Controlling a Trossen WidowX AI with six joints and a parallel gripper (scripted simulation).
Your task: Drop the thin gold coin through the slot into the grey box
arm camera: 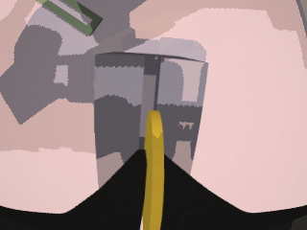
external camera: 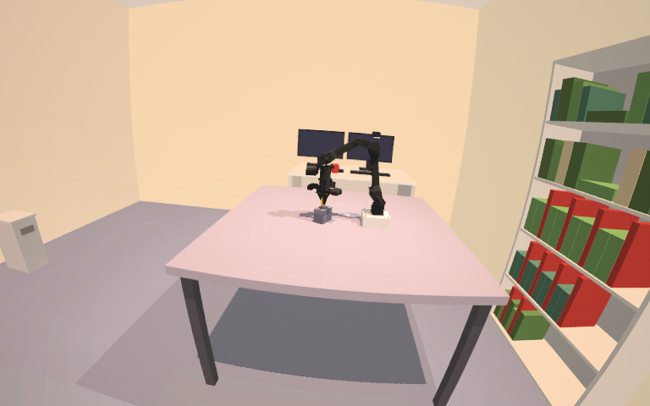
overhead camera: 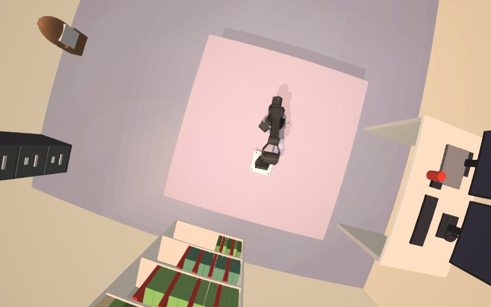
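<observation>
The gold coin lies 20 mm above my gripper tip.
</observation>
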